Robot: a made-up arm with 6 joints.
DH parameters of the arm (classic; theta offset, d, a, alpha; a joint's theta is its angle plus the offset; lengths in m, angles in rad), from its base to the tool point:
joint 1: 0 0.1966 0 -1.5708
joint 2: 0.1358 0 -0.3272 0
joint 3: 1.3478 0 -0.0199 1.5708
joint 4: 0 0.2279 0 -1.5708
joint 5: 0 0 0.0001 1.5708
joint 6: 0 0.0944 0 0
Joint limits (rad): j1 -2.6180..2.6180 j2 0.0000..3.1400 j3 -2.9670..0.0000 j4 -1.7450..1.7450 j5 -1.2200..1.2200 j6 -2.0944..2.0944
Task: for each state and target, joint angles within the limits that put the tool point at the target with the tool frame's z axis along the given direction. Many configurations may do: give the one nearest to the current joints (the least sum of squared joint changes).
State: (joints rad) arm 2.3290 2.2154 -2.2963 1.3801 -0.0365 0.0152
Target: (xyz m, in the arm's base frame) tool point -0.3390 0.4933 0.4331 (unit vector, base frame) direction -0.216 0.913 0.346
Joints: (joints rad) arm 2.2347 2.6024 -2.7640 1.2613 -0.4247 0.0152
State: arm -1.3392 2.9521 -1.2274 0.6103 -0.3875 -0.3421
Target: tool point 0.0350 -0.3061 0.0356 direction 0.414 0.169 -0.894
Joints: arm -1.5838 2.5296 -0.9219 1.0818 0.4855 -0.3421
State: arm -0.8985 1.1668 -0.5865 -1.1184 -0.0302 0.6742
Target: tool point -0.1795 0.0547 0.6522 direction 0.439 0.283 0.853
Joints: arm -0.1264 0.3603 -1.4684 -1.7450 -0.3482 0.6742
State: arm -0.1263 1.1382 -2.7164 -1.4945 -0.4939 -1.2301
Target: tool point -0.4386 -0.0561 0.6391 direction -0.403 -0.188 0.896
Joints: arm 0.0952 0.3824 -2.3218 -1.4499 0.1504 -1.2301
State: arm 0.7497 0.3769 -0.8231 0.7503 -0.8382 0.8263
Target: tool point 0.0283 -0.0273 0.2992 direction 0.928 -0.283 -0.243
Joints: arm 0.0115 0.3746 -0.0498 1.6338 -0.2986 0.8263
